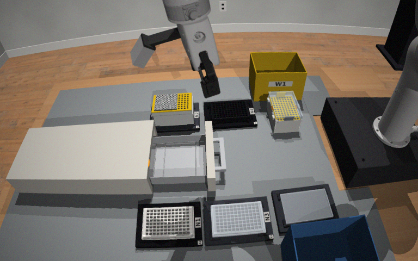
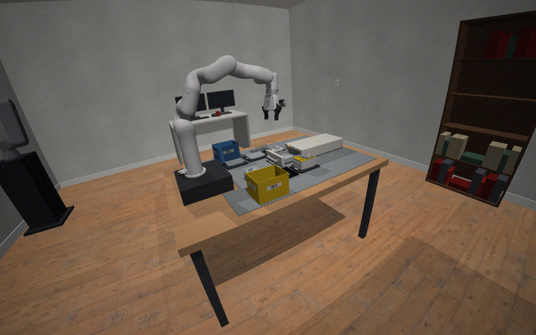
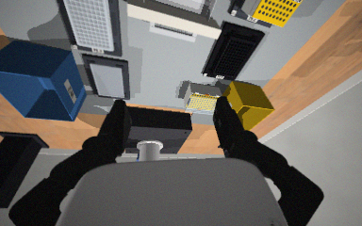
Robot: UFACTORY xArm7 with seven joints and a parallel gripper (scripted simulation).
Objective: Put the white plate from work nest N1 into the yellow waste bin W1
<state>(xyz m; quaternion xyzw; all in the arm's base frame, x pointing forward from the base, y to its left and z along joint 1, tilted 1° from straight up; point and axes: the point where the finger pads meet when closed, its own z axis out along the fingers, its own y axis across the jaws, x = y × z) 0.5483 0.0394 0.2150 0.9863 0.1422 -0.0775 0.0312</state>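
My hand is 29 cm above the white plate, 17 cm to the right of it and 10 cm short of it. Also, from my hand: black plate (29 cm below, 21 cm to the right, 6 cm behind); then yellow tube rack (26 cm below, 21 cm to the right, 11 cm ahead); then drawer (29 cm below, 12 cm ahead, 2 cm to the right).
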